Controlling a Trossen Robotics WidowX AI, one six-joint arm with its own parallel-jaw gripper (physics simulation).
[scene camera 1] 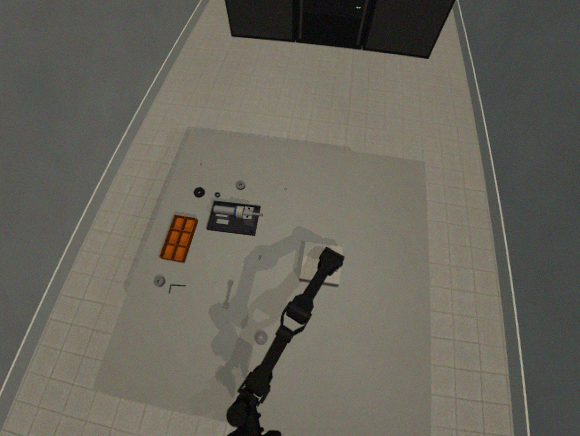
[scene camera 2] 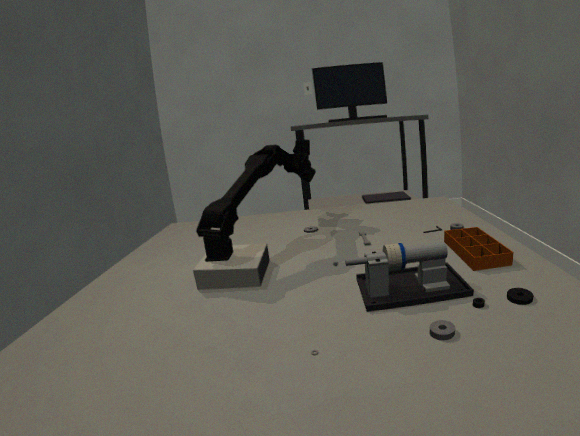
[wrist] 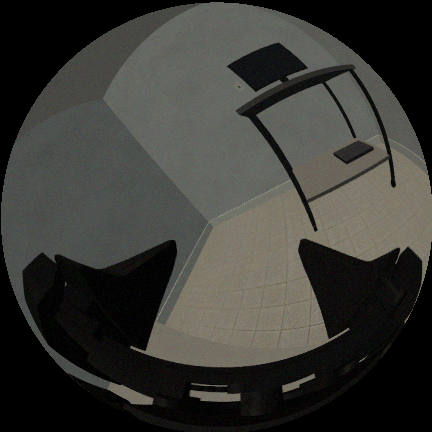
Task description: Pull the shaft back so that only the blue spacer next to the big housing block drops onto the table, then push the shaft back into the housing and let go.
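Where they show: gripper, fingertip midpoint: (wrist: 240, 246); arm's base at its link origin: (scene camera 1: 330, 263) (scene camera 2: 219, 256).
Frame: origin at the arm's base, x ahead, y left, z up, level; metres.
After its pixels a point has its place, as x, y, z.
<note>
The dark base plate (scene camera 1: 240, 230) (scene camera 2: 405, 294) carries the assembly. The grey shaft (scene camera 1: 258, 214) {0.339, -0.166, 0.030} (scene camera 2: 356, 262) {0.344, -0.175, 0.024} sticks out of the smaller upright block (scene camera 2: 378, 277) {0.386, -0.198, -0.005}. The blue spacer (scene camera 1: 236, 211) (scene camera 2: 402, 256) sits in line between the large grey housing cylinder (scene camera 1: 223, 209) (scene camera 2: 425, 251) and the cream spacer section (scene camera 1: 240, 212) {0.416, -0.156, 0.047} (scene camera 2: 392, 257) {0.417, -0.193, 0.034}. The cylinder rests on a grey block. My gripper (wrist: 240, 246) {0.159, 0.700, 0.139} is open and empty, raised high and well away from the assembly. The assembly does not show in the wrist view, where walls and floor lie beyond the fingers.
An orange compartment tray (scene camera 1: 172, 260) {0.688, 0.083, -0.036} (scene camera 2: 492, 261) {0.685, -0.129, -0.038} stands beside the plate. A black disc (scene camera 2: 520, 301) {0.659, -0.300, -0.049}, a small black ring and grey rings lie nearby. A hex key (scene camera 1: 177, 285) {0.639, 0.184, -0.052} and a small tool (scene camera 2: 365, 240) {0.410, 0.161, -0.052} lie on the table. The arm's pale pedestal (scene camera 2: 230, 279) {0.045, -0.084, -0.032} stands opposite the shaft end.
</note>
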